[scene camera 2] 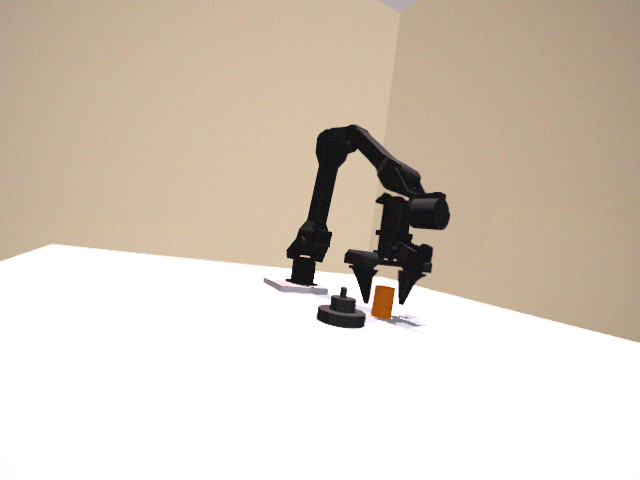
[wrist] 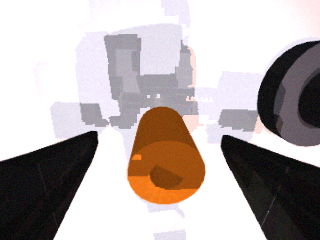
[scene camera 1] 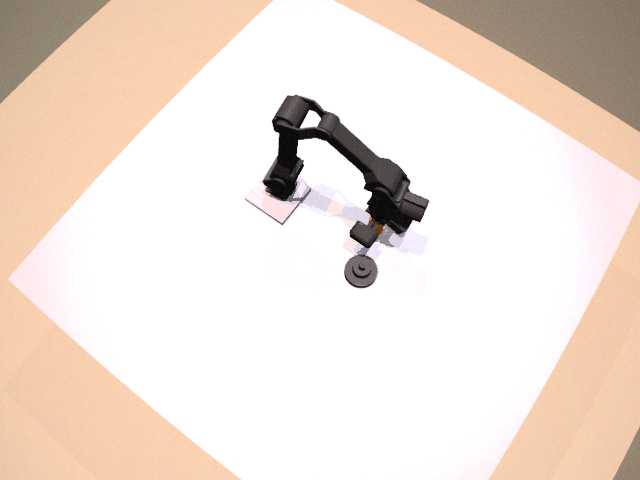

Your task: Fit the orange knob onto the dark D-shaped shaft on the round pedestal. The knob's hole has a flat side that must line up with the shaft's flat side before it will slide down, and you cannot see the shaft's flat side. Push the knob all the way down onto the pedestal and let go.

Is my gripper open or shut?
Open.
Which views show my gripper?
Scene camera 2, the wrist view and scene camera 1: all of them.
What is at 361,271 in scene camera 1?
A pedestal.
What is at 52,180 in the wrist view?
My gripper.
